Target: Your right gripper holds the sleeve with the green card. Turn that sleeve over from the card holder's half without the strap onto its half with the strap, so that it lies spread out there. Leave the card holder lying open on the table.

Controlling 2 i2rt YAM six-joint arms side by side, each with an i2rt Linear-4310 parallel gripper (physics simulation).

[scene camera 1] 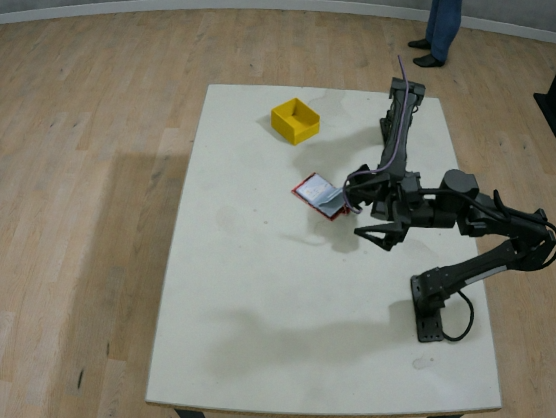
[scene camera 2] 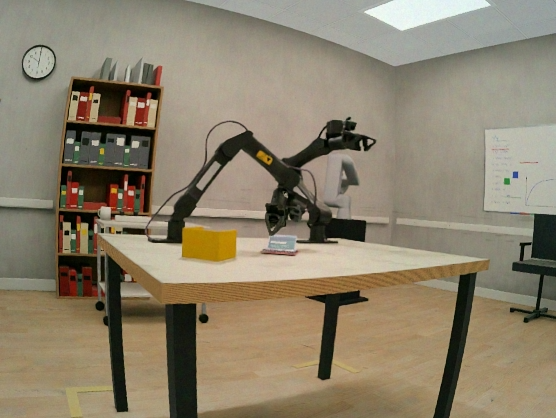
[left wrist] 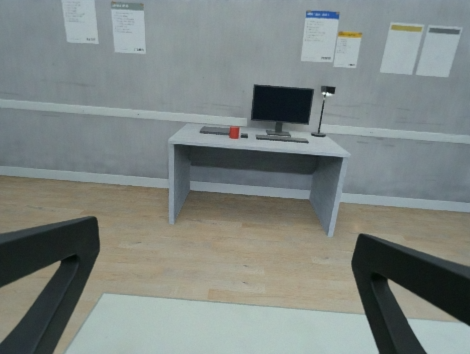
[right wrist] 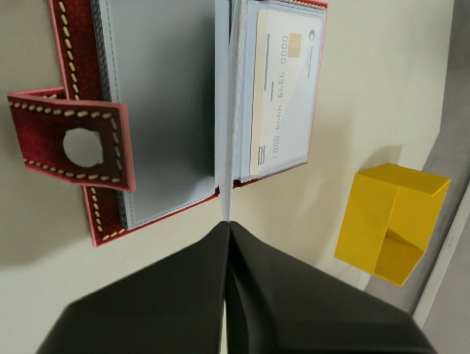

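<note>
The red card holder [scene camera 1: 325, 215] [scene camera 2: 272, 252] [right wrist: 98, 221] lies open on the table. Its strap [right wrist: 42, 135] is bent in over the half at the left of the right wrist view; a white card [right wrist: 290, 90] lies on the other half. My right gripper [scene camera 2: 272, 233] [right wrist: 227, 236] is shut on the sleeve [scene camera 2: 283, 243] [right wrist: 226, 200] at its edge. The sleeve stands up near the fold, edge-on in the right wrist view; its green card cannot be made out there. In scene camera 1 the right fingertips are hidden. My left gripper [scene camera 2: 372, 143] [left wrist: 228, 240] is open and empty, high above the table.
A yellow box [scene camera 1: 282, 126] [scene camera 2: 209, 245] [right wrist: 367, 220] stands on the table [scene camera 1: 225, 320]. In scene camera 1 my left gripper overlaps the right arm's wrist. Beyond the table, a desk [left wrist: 257, 145] shows in the left wrist view and a bookshelf [scene camera 2: 156, 130] in scene camera 2.
</note>
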